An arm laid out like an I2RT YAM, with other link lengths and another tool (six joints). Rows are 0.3 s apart.
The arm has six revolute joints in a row. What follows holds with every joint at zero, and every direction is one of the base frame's. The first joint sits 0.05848 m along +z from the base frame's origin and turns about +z. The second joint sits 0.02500 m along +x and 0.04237 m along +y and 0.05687 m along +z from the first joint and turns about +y. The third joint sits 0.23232 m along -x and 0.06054 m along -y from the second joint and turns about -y. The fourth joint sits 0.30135 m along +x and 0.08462 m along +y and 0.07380 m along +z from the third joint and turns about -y. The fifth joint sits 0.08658 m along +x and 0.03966 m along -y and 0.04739 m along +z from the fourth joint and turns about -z. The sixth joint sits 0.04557 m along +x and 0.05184 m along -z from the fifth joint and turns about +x. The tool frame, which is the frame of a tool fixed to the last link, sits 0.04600 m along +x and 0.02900 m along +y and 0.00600 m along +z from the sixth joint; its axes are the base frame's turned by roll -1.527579, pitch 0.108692 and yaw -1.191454 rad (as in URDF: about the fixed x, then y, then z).
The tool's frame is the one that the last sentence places.
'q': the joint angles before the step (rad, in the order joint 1, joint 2, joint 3, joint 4, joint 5, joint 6). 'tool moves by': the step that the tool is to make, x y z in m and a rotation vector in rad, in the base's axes. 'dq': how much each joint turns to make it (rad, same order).
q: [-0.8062 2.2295 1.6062 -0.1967 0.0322 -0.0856]
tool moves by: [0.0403 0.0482 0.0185 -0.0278 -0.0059 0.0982]
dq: [0.1121 -0.0293 0.0119 -0.0179 0.0214 -0.0012]
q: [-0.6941 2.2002 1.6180 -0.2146 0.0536 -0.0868]
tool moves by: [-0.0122 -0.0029 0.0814 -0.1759 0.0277 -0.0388]
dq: [0.0046 -0.1690 0.0021 -0.0699 0.1358 -0.0835]
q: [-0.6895 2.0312 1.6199 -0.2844 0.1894 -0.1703]
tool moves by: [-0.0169 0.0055 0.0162 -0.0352 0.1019 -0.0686]
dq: [0.0088 -0.0599 -0.0003 -0.1118 0.1187 -0.0183]
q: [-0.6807 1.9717 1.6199 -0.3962 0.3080 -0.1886]
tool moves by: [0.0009 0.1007 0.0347 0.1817 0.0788 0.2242]
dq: [0.1316 -0.1408 0.0000 -0.3100 -0.1385 0.0003]
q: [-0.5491 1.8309 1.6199 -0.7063 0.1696 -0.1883]
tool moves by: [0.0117 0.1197 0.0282 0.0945 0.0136 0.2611]
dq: [0.2155 -0.0895 0.0004 -0.1436 -0.0912 0.0095]
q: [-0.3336 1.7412 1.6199 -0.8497 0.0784 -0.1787]
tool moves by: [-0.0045 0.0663 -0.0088 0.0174 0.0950 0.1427]
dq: [0.1363 -0.0003 0.0001 -0.0957 0.0035 -0.0099]
